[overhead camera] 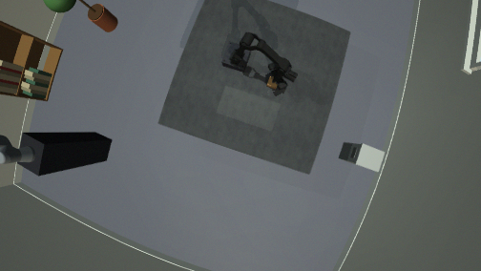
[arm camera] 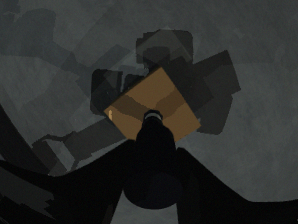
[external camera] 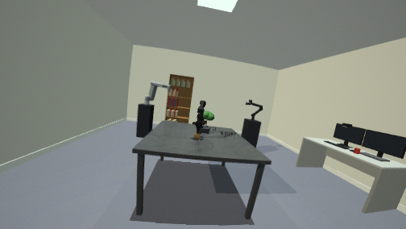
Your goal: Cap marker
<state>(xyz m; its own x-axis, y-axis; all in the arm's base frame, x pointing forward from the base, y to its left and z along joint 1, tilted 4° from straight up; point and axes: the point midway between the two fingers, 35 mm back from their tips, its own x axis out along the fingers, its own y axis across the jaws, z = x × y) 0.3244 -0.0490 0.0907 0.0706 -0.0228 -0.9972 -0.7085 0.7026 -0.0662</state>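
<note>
The holder block lies 80 mm below my gripper tip. From my gripper tip the other things lie so: dark cap (10 mm above).
</note>
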